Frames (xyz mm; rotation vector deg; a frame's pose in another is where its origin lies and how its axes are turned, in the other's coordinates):
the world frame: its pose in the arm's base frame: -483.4 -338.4 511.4 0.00 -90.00 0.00
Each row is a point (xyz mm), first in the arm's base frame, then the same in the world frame.
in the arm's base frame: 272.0 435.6 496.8
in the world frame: -14.6 774.0 -755.4
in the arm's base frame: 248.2 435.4 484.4
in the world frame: -27.0 773.8 -731.6
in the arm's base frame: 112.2 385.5 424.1
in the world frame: -87.3 723.9 -595.6
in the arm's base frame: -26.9 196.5 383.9
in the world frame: -127.5 534.9 -456.5
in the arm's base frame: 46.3 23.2 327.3
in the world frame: -184.1 361.6 -529.7
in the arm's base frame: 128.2 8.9 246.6
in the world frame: -264.8 347.3 -611.6
